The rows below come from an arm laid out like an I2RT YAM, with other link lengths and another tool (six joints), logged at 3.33 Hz.
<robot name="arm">
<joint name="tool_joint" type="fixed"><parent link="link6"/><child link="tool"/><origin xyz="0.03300 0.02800 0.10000" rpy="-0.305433 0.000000 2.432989"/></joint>
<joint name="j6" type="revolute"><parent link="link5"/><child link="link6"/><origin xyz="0.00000 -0.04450 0.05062" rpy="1.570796 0.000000 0.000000"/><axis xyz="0 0 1"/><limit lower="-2.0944" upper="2.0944"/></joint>
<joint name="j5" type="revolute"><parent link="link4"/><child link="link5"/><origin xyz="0.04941 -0.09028 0.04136" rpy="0.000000 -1.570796 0.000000"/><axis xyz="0 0 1"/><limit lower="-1.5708" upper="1.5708"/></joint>
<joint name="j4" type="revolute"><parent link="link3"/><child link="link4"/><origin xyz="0.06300 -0.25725 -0.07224"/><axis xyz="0 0 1"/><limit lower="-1.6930" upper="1.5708"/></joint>
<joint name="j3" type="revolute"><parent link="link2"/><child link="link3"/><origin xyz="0.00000 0.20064 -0.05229" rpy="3.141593 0.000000 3.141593"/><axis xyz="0 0 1"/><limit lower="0.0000" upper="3.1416"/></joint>
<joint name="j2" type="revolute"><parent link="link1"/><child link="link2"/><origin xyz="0.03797 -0.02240 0.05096" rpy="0.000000 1.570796 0.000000"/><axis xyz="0 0 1"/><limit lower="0.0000" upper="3.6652"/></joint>
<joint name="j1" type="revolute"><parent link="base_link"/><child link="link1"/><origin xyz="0.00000 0.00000 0.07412" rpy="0.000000 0.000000 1.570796"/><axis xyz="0 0 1"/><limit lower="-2.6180" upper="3.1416"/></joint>
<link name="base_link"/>
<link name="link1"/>
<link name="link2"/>
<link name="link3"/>
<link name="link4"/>
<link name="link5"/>
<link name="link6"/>
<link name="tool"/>
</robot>
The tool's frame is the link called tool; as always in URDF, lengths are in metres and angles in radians.
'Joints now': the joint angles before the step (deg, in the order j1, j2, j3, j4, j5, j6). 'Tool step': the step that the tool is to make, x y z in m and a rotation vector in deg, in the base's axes. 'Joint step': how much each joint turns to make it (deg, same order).
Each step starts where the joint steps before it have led.
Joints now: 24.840, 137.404, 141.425, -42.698, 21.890, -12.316
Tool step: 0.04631, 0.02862, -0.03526, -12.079, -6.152, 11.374
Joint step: 0.809, 8.873, -0.525, 16.612, -0.875, -18.447
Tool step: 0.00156, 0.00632, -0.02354, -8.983, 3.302, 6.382
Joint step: 0.219, 2.252, -0.110, -1.223, -1.507, -9.530
